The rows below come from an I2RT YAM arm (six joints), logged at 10 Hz.
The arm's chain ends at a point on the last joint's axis. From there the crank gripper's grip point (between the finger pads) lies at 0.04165 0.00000 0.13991 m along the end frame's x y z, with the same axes.
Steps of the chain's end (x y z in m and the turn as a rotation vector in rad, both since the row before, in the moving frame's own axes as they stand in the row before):
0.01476, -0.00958, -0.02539, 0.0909, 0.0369, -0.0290
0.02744, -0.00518, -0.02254, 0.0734, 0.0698, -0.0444
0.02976, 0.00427, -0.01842, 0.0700, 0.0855, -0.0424
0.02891, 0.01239, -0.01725, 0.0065, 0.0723, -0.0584
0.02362, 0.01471, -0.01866, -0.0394, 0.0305, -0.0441
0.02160, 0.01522, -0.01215, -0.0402, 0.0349, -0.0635
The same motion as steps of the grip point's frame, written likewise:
0.01968, -0.02349, -0.02765, 0.0909, 0.0369, -0.0290
0.03682, -0.01738, -0.02623, 0.0734, 0.0698, -0.0444
0.04130, -0.00739, -0.02289, 0.0700, 0.0855, -0.0424
0.03880, 0.00877, -0.02063, 0.0065, 0.0723, -0.0584
0.02795, 0.01826, -0.02007, -0.0394, 0.0305, -0.0441
0.02655, 0.01801, -0.01375, -0.0402, 0.0349, -0.0635

